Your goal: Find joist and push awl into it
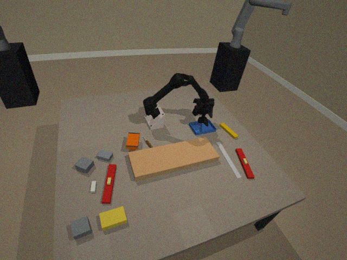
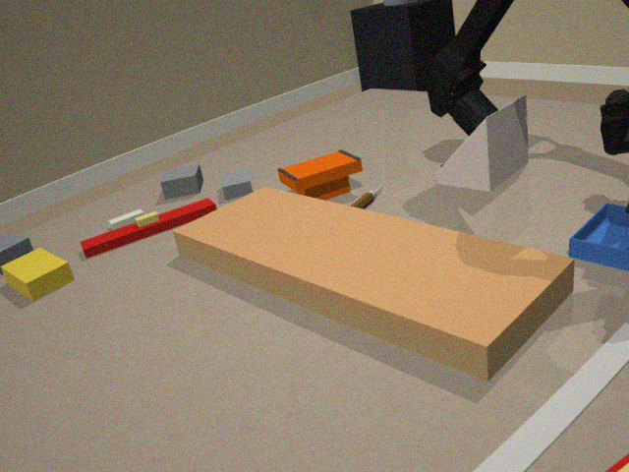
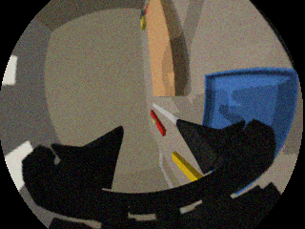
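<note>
Right now the orange stud finder is 510 mm to the right of my gripper tip, 110 mm below it and 10 mm behind it. From my gripper tip the other things lie so: white strip: 240 mm ahead, 120 mm below, 40 mm to the left; then blue tray: 100 mm below, 70 mm behind, 10 mm to the left; then yellow bar: 190 mm to the left, 110 mm below, 10 mm ahead.
</note>
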